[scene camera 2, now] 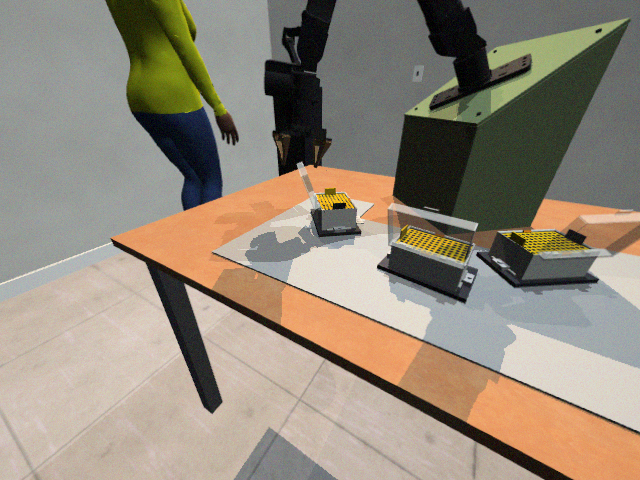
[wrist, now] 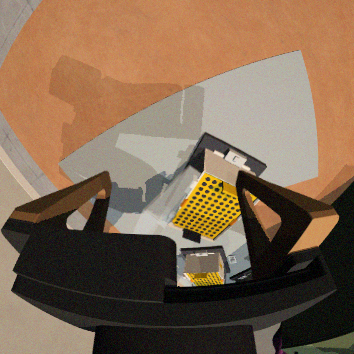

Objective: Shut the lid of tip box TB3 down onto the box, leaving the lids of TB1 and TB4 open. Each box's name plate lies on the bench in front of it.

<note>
I see my gripper (scene camera 2: 299, 166) and a pale mat (wrist: 264, 108).
My gripper also shows in the wrist view (wrist: 173, 177).
</note>
